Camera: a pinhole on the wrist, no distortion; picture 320 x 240 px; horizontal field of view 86.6 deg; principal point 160.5 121.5 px. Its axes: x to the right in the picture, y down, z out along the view. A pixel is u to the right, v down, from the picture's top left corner.
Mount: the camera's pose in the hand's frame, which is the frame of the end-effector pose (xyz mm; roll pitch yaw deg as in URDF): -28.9 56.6 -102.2 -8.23 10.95 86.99
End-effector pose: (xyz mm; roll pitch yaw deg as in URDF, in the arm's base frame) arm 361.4 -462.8 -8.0 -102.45 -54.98 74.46
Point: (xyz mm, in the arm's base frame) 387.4 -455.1 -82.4
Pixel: 129.1 141.2
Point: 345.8 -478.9 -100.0
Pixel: 92.0 177.4
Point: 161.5 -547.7 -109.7
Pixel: 20.3 186.2
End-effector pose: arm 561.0 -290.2 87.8 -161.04 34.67 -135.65
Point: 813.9 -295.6 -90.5
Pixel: 55.9 100.6
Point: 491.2 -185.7 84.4
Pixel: 259.2 80.3
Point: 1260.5 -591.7 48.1
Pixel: outside the picture
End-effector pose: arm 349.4 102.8 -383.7 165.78 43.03 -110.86
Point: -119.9 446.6 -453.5
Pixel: 291.2 118.6
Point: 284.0 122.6 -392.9
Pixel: 141.7 40.2
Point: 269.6 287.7 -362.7
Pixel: 169.1 165.6
